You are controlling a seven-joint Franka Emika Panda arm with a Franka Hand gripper.
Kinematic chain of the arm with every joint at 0, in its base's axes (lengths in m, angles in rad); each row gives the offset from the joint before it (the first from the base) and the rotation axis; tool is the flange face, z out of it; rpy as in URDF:
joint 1: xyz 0 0 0.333 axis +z
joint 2: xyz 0 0 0 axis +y
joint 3: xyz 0 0 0.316 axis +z
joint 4: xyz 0.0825 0 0 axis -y
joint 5: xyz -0.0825 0 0.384 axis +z
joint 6: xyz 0 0 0 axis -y
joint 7: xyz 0.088 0 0 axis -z
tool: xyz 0 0 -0.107 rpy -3.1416 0 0
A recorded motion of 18 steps. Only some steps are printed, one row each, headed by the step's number.
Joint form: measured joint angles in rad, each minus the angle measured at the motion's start. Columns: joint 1, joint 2, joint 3, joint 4, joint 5, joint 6, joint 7.
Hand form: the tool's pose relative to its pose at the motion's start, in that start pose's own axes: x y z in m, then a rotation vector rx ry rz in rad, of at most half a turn. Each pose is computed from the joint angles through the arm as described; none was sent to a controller.
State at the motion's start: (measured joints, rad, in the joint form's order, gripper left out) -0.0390 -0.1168 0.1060 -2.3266 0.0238 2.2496 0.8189
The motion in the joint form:
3: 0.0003 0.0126 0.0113 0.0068 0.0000 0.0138 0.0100
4: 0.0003 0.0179 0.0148 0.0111 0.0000 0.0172 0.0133
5: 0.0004 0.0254 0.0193 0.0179 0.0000 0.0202 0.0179
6: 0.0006 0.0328 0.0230 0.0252 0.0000 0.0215 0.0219
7: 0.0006 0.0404 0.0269 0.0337 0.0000 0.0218 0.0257
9: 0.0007 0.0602 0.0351 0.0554 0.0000 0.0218 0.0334
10: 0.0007 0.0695 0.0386 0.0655 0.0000 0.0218 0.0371
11: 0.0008 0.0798 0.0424 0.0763 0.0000 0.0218 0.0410
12: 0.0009 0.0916 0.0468 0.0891 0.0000 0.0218 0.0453
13: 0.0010 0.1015 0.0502 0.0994 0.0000 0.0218 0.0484
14: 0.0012 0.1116 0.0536 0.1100 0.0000 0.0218 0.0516
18: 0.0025 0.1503 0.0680 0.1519 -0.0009 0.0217 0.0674
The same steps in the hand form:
3: -0.0017 -0.0067 0.0021 0.0062 0.0049 -0.0016
4: -0.0018 -0.0092 0.0026 0.0082 0.0062 -0.0018
5: -0.0019 -0.0126 0.0032 0.0104 0.0072 -0.0018
6: -0.0017 -0.0157 0.0036 0.0118 0.0074 -0.0017
7: -0.0015 -0.0191 0.0037 0.0133 0.0075 -0.0019
9: -0.0002 -0.0270 0.0043 0.0164 0.0067 -0.0026
10: 0.0004 -0.0305 0.0046 0.0179 0.0062 -0.0024
11: 0.0011 -0.0344 0.0052 0.0194 0.0054 -0.0024
12: 0.0019 -0.0390 0.0057 0.0214 0.0046 -0.0026
13: 0.0025 -0.0426 0.0064 0.0228 0.0036 -0.0029
14: 0.0032 -0.0463 0.0070 0.0243 0.0026 -0.0033
18: 0.0050 -0.0614 0.0092 0.0313 -0.0007 -0.0033

